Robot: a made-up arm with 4 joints. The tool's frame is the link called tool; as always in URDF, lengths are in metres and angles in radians.
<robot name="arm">
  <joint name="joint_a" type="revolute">
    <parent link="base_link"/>
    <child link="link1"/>
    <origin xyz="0 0 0.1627" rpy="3.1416 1.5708 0"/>
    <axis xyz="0 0 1"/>
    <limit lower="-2.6" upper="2.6" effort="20" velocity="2.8"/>
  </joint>
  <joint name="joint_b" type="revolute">
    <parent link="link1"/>
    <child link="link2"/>
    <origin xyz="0.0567 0.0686 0.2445" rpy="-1.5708 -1.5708 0"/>
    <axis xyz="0 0 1"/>
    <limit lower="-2.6" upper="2.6" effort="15" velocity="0.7"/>
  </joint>
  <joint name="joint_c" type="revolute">
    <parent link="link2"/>
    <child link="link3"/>
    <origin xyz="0.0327 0.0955 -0.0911" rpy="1.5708 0 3.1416"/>
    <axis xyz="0 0 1"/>
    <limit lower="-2.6" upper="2.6" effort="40" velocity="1"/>
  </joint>
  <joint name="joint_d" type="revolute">
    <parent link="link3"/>
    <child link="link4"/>
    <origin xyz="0.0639 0.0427 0.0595" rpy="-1.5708 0 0"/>
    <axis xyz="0 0 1"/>
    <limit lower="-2.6" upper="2.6" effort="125" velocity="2.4"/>
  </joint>
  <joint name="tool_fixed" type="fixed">
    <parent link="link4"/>
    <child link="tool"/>
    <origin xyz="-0.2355 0.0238 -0.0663" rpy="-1.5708 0 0"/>
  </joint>
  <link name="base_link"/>
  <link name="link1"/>
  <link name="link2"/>
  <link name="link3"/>
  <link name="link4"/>
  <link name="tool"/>
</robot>
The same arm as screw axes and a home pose.
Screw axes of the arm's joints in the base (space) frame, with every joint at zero. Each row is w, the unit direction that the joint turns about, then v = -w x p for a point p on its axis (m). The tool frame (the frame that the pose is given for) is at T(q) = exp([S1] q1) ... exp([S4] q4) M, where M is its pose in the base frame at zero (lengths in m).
S1: w -1 0 0 v 0 -0.1627 0
S2: w 0 -1 0 v 0.106 0 0.2445
S3: w 0 0 -1 v -0.0225 -0.2772 0
S4: w 0 -1 0 v -0.049 0 0.2133
M: xyz -0.4488 0.0461 -0.0252 (m) quaternion w x y z 1 0 0 -0.000004
Joint limits (rad, base to tool): -2.6..2.6 -2.6..2.6 -2.6..2.6 -2.6..2.6

